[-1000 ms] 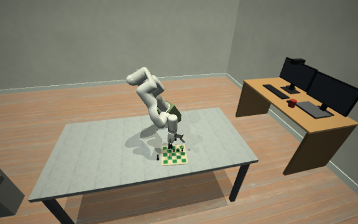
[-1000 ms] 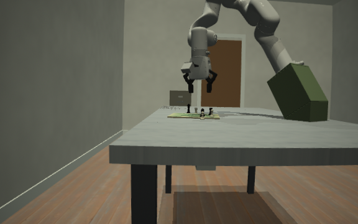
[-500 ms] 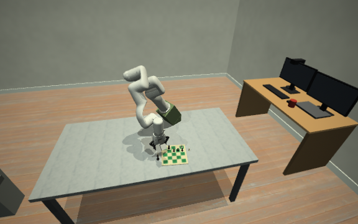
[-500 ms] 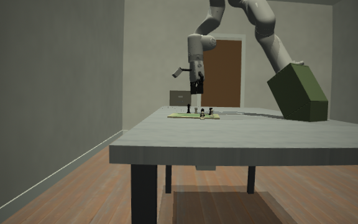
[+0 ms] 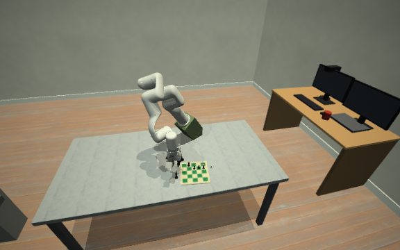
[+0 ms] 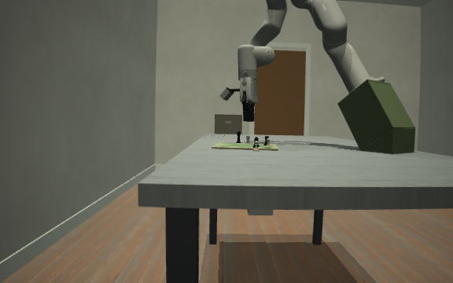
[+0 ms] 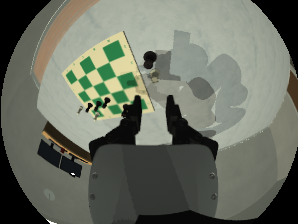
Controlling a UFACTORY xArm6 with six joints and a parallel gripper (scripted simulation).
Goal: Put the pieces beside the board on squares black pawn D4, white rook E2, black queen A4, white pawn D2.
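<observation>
Right now my hand is 100 mm above the white rook. The rest, counted from my hand: chessboard: 30 mm ahead, 140 mm to the left, 110 mm below; black queen: 40 mm ahead, 10 mm to the right, 90 mm below.
</observation>
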